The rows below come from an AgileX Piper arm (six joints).
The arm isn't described. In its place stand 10 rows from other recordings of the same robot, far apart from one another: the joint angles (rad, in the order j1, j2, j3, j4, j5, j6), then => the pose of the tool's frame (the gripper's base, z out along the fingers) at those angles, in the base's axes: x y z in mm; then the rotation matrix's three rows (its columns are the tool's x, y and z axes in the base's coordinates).
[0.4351 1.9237 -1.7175 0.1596 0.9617 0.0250] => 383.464 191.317 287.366; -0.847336 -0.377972 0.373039; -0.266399 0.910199 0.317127; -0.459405 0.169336 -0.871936
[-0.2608 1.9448 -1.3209 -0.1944 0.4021 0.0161] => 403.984 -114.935 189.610; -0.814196 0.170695 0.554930; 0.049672 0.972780 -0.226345; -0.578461 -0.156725 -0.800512
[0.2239 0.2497 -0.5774 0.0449 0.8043 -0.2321] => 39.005 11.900 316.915; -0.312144 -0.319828 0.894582; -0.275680 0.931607 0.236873; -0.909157 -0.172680 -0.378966
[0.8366 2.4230 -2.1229 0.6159 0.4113 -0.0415] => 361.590 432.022 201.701; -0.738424 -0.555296 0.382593; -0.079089 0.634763 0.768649; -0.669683 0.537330 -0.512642
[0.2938 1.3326 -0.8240 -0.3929 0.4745 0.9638] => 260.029 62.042 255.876; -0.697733 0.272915 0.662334; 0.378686 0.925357 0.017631; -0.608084 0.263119 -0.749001
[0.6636 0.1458 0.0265 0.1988 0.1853 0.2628] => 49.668 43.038 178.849; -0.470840 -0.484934 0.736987; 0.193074 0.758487 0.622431; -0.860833 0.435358 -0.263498
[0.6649 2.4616 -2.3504 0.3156 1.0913 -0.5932] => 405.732 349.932 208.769; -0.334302 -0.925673 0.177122; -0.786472 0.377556 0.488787; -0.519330 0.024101 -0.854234
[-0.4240 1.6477 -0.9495 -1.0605 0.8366 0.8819] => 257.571 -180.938 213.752; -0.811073 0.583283 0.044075; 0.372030 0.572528 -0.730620; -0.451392 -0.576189 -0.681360
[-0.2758 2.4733 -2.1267 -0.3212 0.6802 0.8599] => 522.400 -166.625 153.975; -0.407330 0.749622 0.521679; 0.696097 0.624605 -0.354003; -0.591212 0.218943 -0.776230
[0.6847 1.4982 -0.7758 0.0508 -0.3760 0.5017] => 249.608 201.606 253.018; -0.492310 -0.423747 0.760309; 0.271556 0.755125 0.596694; -0.826975 0.500225 -0.256685
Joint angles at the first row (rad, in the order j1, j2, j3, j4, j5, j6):
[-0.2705 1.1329 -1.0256 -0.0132 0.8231 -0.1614]
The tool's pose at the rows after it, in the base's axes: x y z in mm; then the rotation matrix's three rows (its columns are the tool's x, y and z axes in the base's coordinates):
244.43 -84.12 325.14; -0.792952 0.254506 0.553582; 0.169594 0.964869 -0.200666; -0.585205 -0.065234 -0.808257
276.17 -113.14 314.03; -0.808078 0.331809 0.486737; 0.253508 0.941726 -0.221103; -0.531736 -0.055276 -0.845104
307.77 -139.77 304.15; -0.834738 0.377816 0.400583; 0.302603 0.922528 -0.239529; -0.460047 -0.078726 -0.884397
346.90 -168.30 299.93; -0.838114 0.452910 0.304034; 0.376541 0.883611 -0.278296; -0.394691 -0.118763 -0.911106
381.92 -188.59 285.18; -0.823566 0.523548 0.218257; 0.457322 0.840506 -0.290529; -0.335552 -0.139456 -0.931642
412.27 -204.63 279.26; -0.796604 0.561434 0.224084; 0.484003 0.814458 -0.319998; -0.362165 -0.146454 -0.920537
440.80 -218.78 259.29; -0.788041 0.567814 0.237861; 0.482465 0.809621 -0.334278; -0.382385 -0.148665 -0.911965
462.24 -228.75 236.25; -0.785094 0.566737 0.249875; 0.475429 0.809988 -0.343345; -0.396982 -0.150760 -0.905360
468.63 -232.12 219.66; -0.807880 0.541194 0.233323; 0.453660 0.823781 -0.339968; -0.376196 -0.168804 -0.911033
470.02 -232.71 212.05; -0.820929 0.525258 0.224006; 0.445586 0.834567 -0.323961; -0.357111 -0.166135 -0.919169
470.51 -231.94 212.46; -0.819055 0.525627 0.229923; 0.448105 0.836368 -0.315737; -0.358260 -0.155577 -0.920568
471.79 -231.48 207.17; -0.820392 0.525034 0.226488; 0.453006 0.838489 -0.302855; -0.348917 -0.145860 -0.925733
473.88 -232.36 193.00; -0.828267 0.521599 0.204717; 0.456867 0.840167 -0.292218; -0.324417 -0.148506 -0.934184
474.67 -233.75 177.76; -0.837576 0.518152 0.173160; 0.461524 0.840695 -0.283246; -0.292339 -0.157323 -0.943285
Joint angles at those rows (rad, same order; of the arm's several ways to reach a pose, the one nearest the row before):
[-0.3272 1.2702 -1.0738 -0.0164 0.8321 -0.0834]
[-0.3815 1.4304 -1.1878 -0.0319 0.8521 -0.0447]
[-0.4102 1.5932 -1.3396 -0.0752 0.9236 -0.0101]
[-0.4211 1.7866 -1.5812 -0.1499 1.0519 0.0759]
[-0.4211 1.9686 -1.8002 -0.1925 1.1675 0.1585]
[-0.4211 2.1107 -2.0062 -0.2158 1.2120 0.1956]
[-0.4223 2.2587 -2.1859 -0.2224 1.2231 0.1969]
[-0.4223 2.3853 -2.3298 -0.2260 1.2242 0.1926]
[-0.4226 2.4372 -2.3664 -0.2297 1.2269 0.1632]
[-0.4245 2.4545 -2.3729 -0.2169 1.2320 0.1425]
[-0.4245 2.4544 -2.3751 -0.2061 1.2320 0.1418]
[-0.4245 2.4648 -2.3763 -0.1949 1.2320 0.1418]
[-0.4245 2.4927 -2.3781 -0.1941 1.2320 0.1418]
[-0.4255 2.5214 -2.3781 -0.1987 1.2376 0.1418]

